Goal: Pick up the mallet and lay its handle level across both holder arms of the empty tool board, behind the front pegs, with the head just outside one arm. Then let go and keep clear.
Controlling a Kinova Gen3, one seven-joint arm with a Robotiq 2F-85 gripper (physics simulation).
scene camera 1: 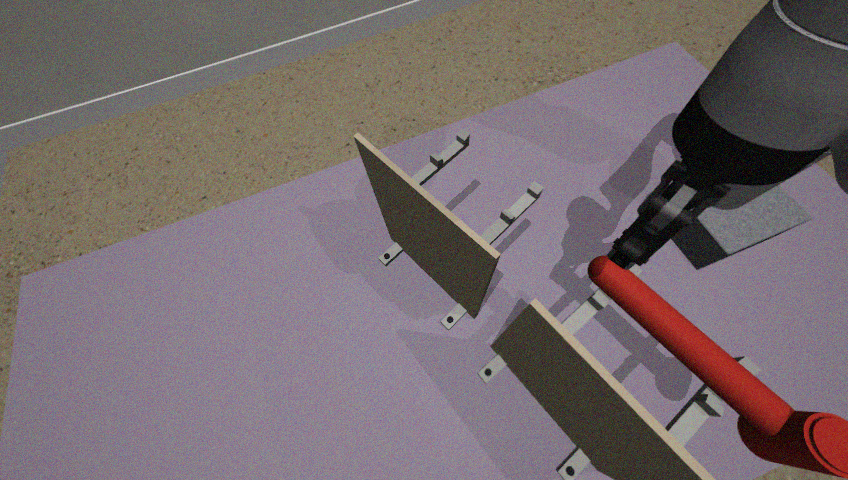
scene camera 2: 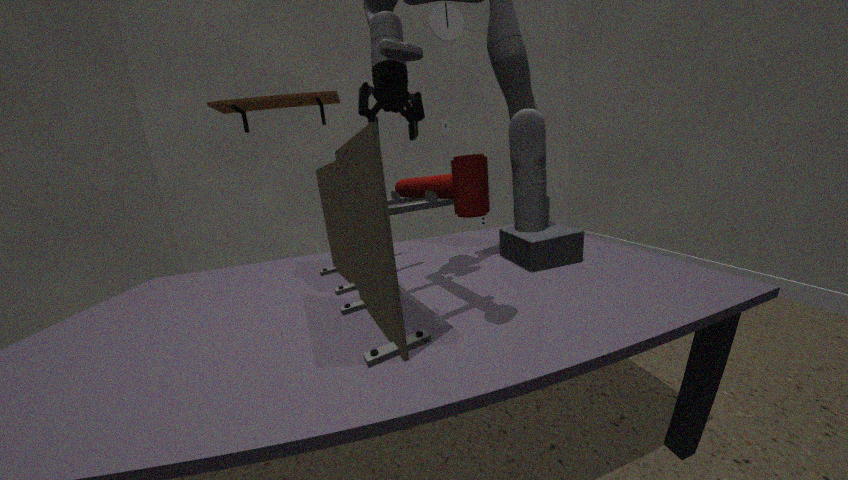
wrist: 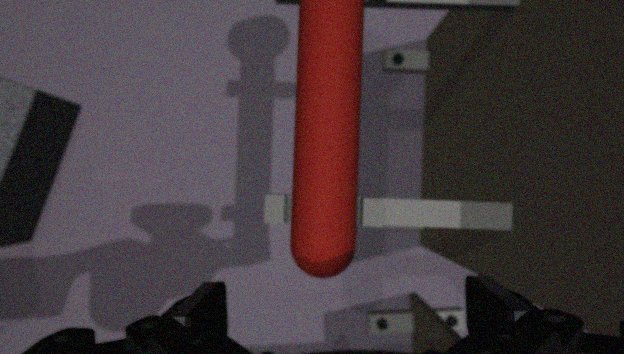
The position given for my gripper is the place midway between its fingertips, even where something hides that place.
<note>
My gripper (scene camera 1: 644, 231) is open and holds nothing. Also in view: a red mallet (scene camera 1: 770, 428). I also see a tool board (scene camera 2: 327, 176) and a tool board (scene camera 2: 359, 161).
The red mallet is seen too in the wrist view (wrist: 330, 47). My gripper also shows in scene camera 2 (scene camera 2: 395, 138) and in the wrist view (wrist: 344, 305).
</note>
